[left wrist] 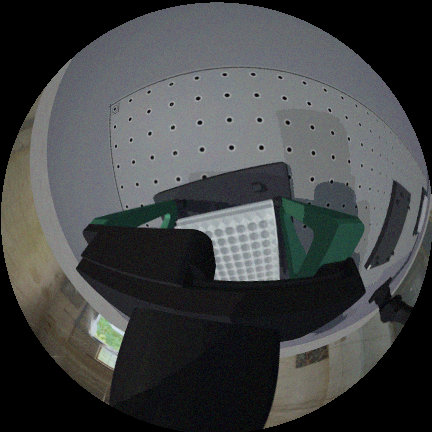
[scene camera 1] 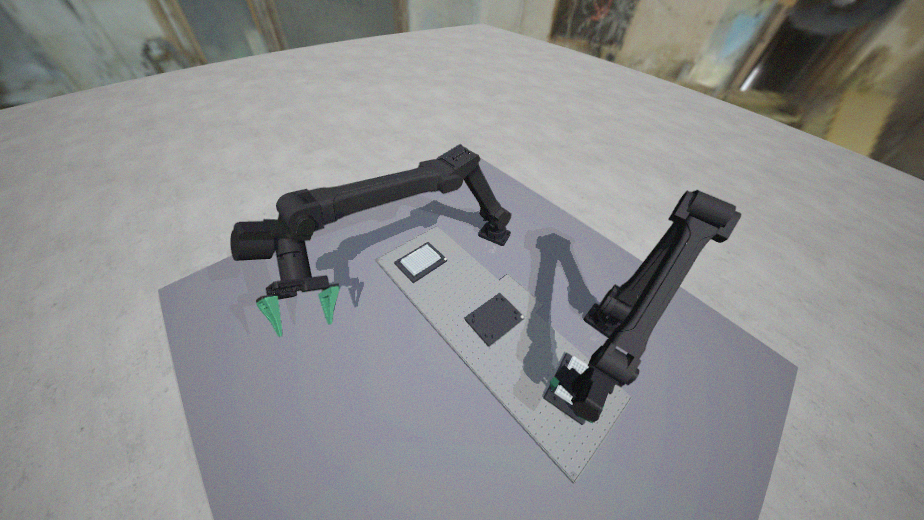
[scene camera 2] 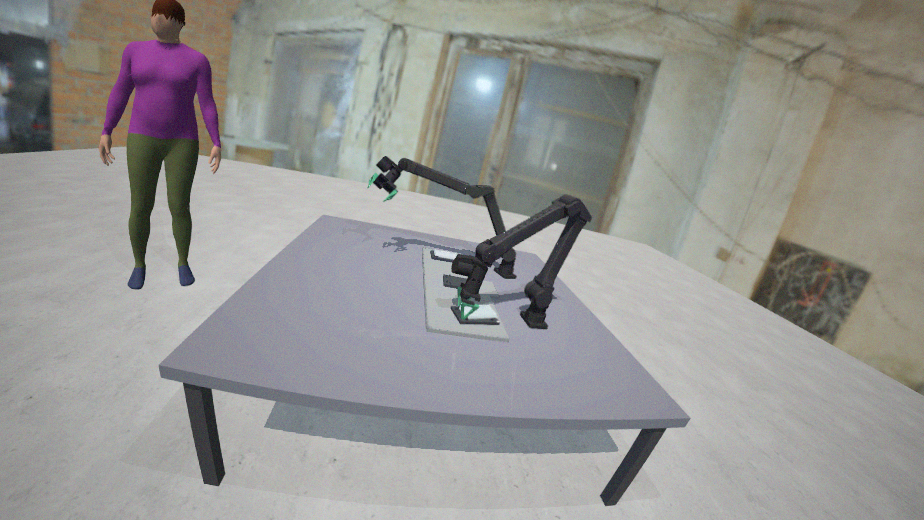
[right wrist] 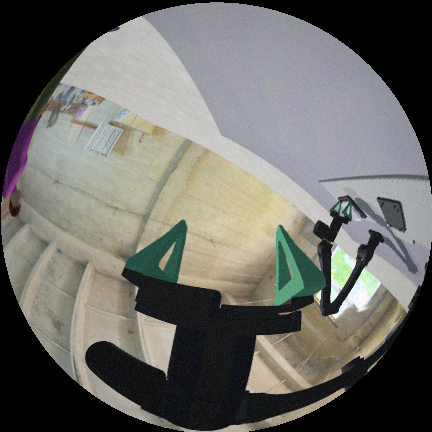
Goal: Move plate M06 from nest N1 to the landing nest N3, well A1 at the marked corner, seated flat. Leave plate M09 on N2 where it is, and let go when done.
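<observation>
A white well plate [scene camera 1: 563, 393] [scene camera 2: 482, 313] [left wrist: 245, 240] is at the dark nest [scene camera 1: 557, 408] [left wrist: 225, 189] nearest scene camera 1, with a strip of bare nest along its far side in the left wrist view. Whether it sits flat, and its A1 corner, cannot be made out. My left gripper [scene camera 1: 572, 402] [scene camera 2: 462, 314] [left wrist: 226, 204] is open, its green fingers low on either side of this plate. The middle nest [scene camera 1: 494, 318] [left wrist: 390, 225] is empty. Another white plate [scene camera 1: 421, 259] [scene camera 2: 443, 254] sits on the far nest. Plate and nest labels are unreadable. My right gripper [scene camera 1: 304, 328] [scene camera 2: 378, 193] [right wrist: 230, 225] is open and empty, raised away from the nests.
The nests stand in a row on a perforated grey board [scene camera 1: 452, 336] [scene camera 2: 439, 326] on the table [scene camera 1: 336, 420] [scene camera 2: 290, 336]. The left arm reaches over the near nest and partly hides the plate. A person [scene camera 2: 164, 90] stands beyond the table.
</observation>
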